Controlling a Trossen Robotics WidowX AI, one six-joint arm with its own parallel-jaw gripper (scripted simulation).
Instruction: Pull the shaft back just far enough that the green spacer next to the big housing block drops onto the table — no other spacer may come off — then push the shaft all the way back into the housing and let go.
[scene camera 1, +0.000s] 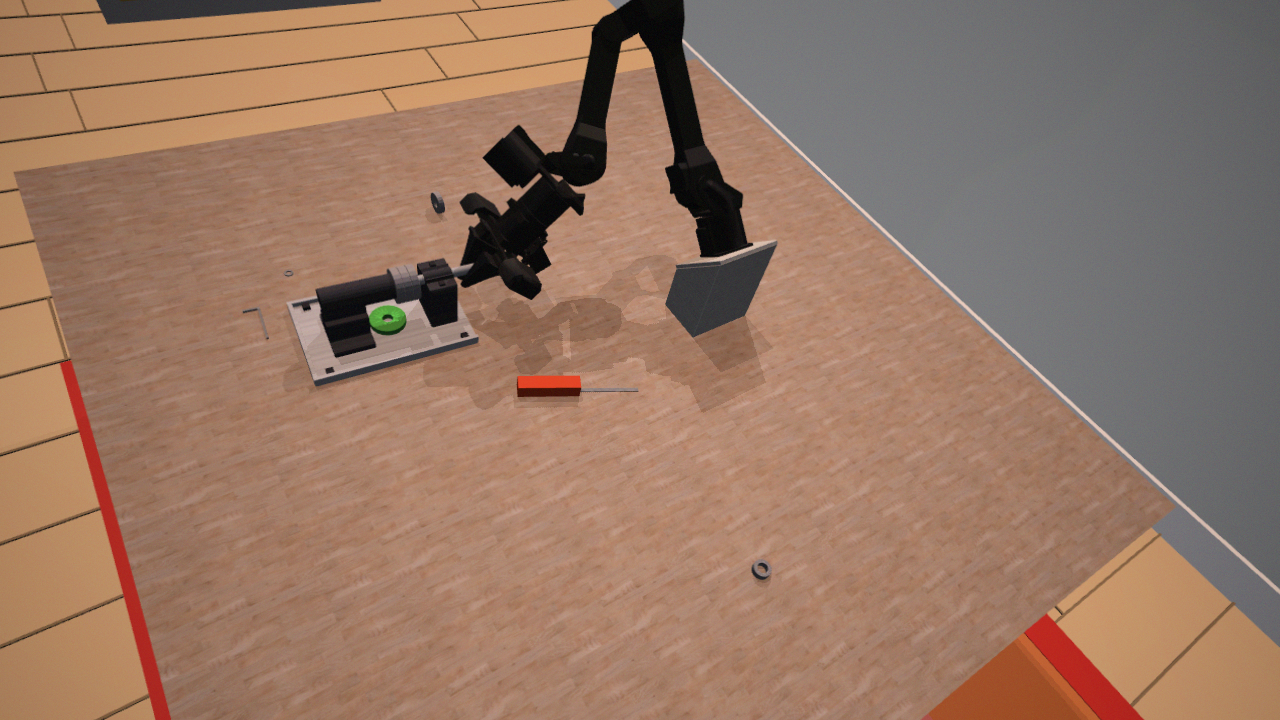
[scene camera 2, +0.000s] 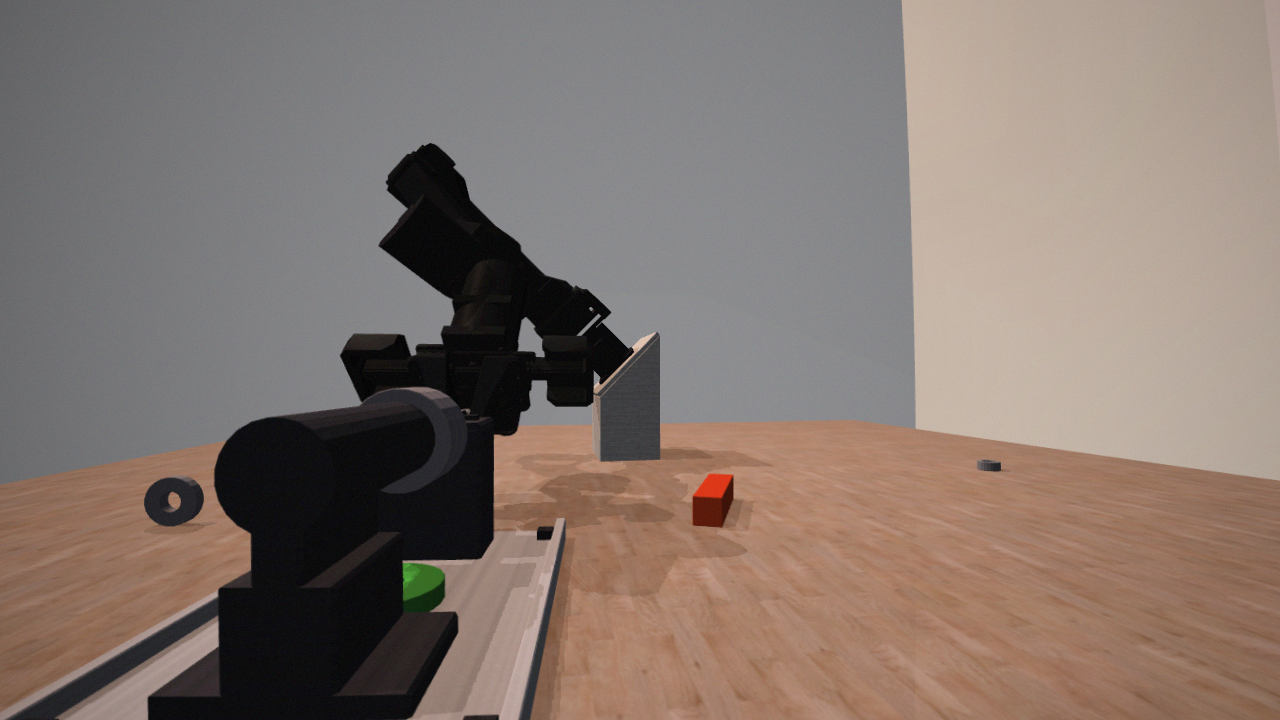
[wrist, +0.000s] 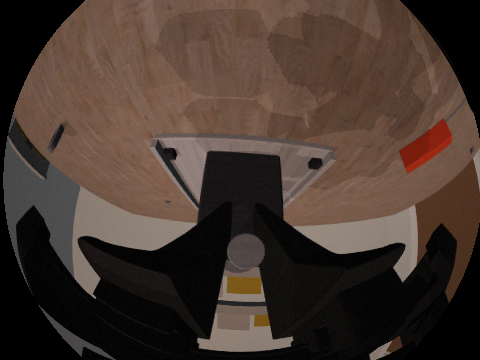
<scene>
In view: the gripper (scene camera 1: 460, 282), a grey shaft (wrist: 246, 250), a green spacer (scene camera 2: 423, 585), a red-handled screwdriver (scene camera 2: 711, 502) and a black housing block (scene camera 2: 319, 620).
The green spacer shows as well in scene camera 1 (scene camera 1: 376, 318). The red-handled screwdriver shows as well in scene camera 1 (scene camera 1: 527, 386) and in the wrist view (wrist: 438, 138). The gripper also shows in the wrist view (wrist: 242, 209). The wrist view does not show the green spacer, which is hidden by the black housing block.
</scene>
